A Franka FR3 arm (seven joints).
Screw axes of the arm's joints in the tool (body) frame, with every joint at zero. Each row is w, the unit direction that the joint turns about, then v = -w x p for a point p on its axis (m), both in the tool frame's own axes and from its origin. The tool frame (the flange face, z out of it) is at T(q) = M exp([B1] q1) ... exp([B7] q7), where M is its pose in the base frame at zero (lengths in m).
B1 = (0, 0, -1, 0, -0.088, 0)
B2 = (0, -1, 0, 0.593, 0, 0.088)
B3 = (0, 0, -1, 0, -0.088, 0)
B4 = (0, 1, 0, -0.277, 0, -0.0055)
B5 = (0, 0, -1, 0, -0.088, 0)
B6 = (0, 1, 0, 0.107, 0, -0.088)
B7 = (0, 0, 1, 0, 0, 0)
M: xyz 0.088 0 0.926 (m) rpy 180 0 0 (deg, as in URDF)
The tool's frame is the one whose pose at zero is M.
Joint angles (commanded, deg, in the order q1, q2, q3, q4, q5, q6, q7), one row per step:
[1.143, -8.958, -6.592, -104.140, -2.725, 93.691, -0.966]
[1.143, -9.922, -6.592, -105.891, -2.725, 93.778, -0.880]
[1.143, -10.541, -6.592, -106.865, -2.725, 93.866, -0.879]
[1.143, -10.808, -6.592, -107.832, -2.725, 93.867, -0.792]
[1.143, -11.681, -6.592, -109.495, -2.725, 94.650, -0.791]
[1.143, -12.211, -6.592, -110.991, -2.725, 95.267, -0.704]
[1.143, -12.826, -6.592, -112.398, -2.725, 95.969, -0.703]
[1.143, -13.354, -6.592, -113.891, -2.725, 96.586, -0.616]
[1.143, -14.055, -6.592, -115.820, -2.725, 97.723, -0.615]
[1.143, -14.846, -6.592, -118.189, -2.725, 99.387, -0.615]
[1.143, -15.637, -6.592, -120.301, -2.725, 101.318, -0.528]
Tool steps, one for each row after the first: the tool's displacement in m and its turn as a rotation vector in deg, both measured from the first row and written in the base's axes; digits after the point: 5 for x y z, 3 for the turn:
[-0.00617, 0.00036, -0.00596, 0.172, 0.690, -0.050]
[-0.00992, 0.00057, -0.00854, 0.267, 0.954, -0.029]
[-0.01233, 0.00083, -0.01423, 0.358, 1.646, -0.096]
[-0.01683, 0.00117, -0.01940, 0.461, 1.649, -0.039]
[-0.02006, 0.00155, -0.02640, 0.552, 1.992, -0.076]
[-0.02343, 0.00190, -0.03186, 0.634, 2.079, -0.026]
[-0.02685, 0.00233, -0.03891, 0.725, 2.421, -0.061]
[-0.03084, 0.00288, -0.04743, 0.820, 2.508, 0.014]
[-0.03521, 0.00360, -0.05815, 0.915, 2.418, 0.114]
[-0.03877, 0.00423, -0.06643, 0.963, 1.803, 0.128]

